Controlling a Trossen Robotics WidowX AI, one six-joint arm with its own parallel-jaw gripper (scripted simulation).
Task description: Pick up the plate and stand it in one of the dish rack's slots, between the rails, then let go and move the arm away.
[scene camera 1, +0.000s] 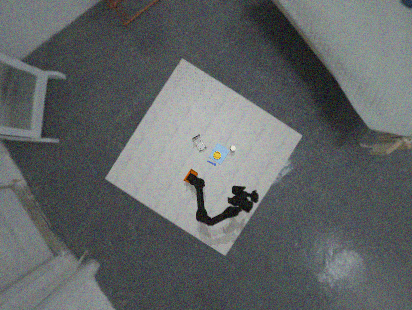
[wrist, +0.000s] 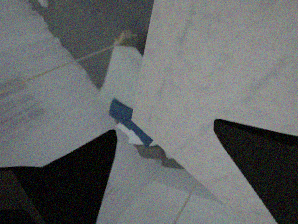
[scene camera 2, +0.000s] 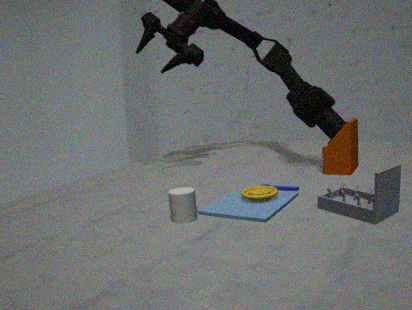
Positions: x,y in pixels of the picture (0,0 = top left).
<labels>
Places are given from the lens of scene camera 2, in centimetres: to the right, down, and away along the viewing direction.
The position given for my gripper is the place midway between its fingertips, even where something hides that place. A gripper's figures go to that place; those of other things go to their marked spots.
my gripper [scene camera 2: 148,62]: -14, -22, 88
white cup [scene camera 2: 182,200]: -4, 7, 60
light blue mat [scene camera 2: 235,206]: 5, 9, 66
</labels>
